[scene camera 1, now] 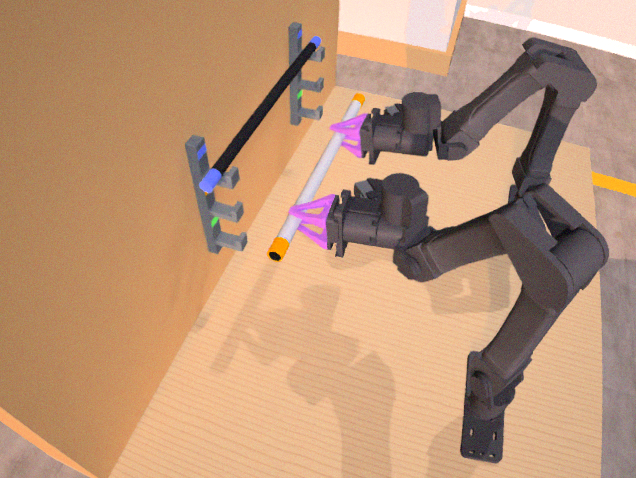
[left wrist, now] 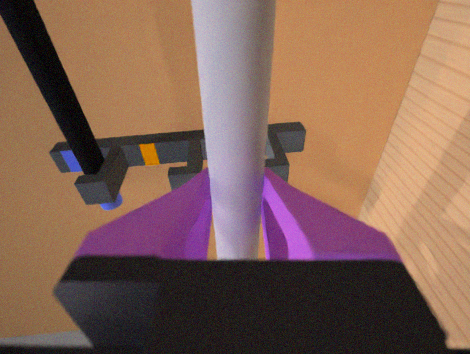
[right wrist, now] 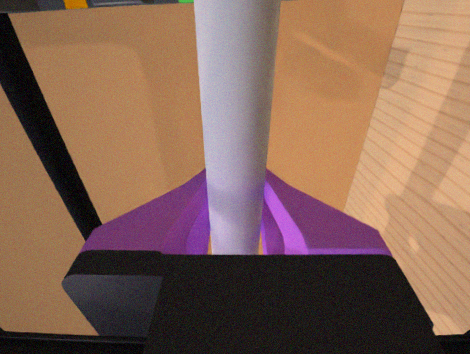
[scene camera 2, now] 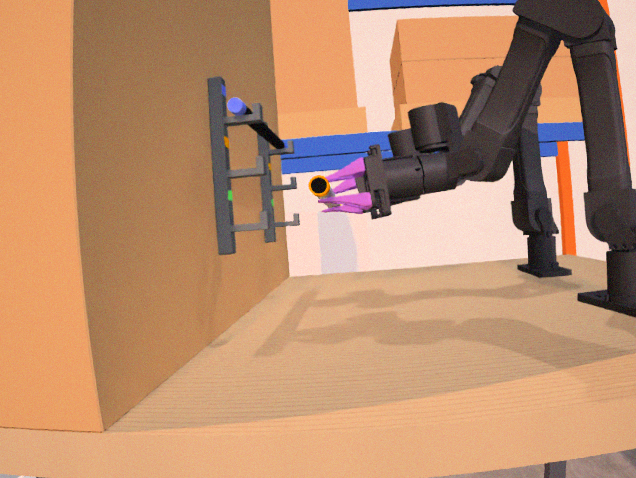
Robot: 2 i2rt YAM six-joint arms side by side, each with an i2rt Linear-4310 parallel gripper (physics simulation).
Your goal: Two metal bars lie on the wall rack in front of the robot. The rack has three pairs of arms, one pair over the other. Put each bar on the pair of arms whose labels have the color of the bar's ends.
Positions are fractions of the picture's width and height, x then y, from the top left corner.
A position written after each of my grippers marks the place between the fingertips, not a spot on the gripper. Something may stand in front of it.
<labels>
My left gripper shows in scene camera 1 (0.46, 0.45), in the left wrist view (0.50, 0.50) and in scene camera 2 (0.50, 0.40); in the right wrist view it is out of frame.
</labels>
